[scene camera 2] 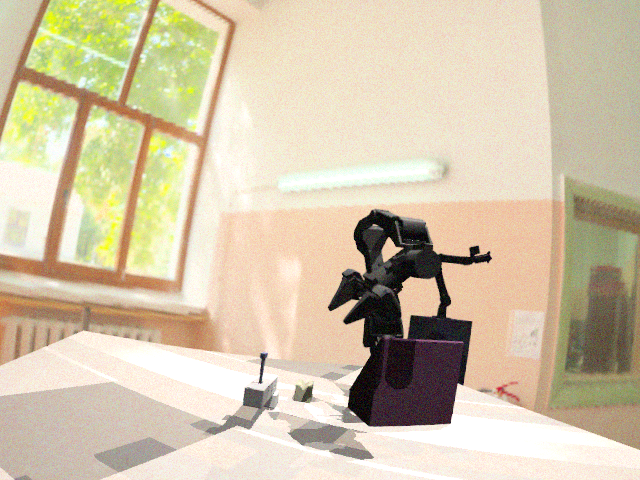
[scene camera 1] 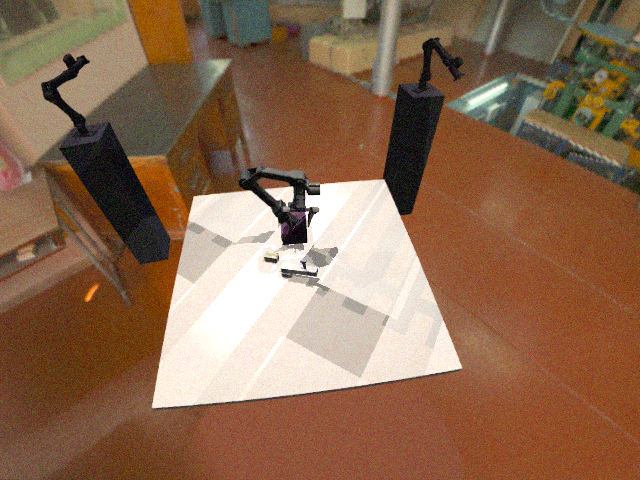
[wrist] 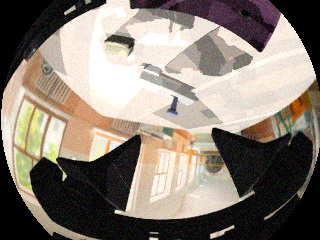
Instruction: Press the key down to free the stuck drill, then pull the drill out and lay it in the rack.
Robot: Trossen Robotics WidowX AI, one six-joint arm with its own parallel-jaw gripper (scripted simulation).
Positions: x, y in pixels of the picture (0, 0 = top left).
Labels:
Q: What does my gripper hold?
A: Nothing.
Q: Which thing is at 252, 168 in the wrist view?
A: My gripper.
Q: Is my gripper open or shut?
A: Open.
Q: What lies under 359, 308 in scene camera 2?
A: My gripper.

